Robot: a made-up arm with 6 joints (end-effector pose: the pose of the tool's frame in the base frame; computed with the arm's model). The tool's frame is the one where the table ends.
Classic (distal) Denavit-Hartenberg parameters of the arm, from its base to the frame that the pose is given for. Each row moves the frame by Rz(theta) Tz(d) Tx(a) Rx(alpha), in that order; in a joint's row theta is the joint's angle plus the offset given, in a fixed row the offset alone. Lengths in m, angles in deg.
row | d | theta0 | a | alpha
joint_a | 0.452 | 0 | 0 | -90
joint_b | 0 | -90 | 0.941 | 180
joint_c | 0 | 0 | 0 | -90
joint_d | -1.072 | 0 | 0 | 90
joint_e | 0.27 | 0 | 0 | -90
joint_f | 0 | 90 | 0 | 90
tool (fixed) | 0 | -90 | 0 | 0
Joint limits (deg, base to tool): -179.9..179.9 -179.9..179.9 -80..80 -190..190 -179.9..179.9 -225..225
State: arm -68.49 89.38 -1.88 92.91 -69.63 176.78
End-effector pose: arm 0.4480 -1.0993 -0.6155 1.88 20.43 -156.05
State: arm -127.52 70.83 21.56 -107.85 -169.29 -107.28
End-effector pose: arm -0.7831 -1.1557 -0.2190 -167.84 -51.42 36.00
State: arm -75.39 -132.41 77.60 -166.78 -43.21 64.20
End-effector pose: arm -0.1628 1.6668 -0.6653 -100.26 70.34 76.87
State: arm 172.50 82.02 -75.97 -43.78 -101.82 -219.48
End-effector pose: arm 0.1563 0.1760 0.3541 109.78 -47.05 -91.19
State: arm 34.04 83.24 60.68 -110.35 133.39 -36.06
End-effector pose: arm 1.4616 1.1007 -0.0823 96.08 -1.73 -102.99
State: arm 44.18 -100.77 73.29 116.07 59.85 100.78
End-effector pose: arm -1.5283 -1.3197 0.1459 -19.06 -25.46 164.83
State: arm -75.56 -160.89 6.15 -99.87 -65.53 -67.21
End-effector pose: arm -0.2776 1.2638 0.0625 -6.90 3.39 40.51
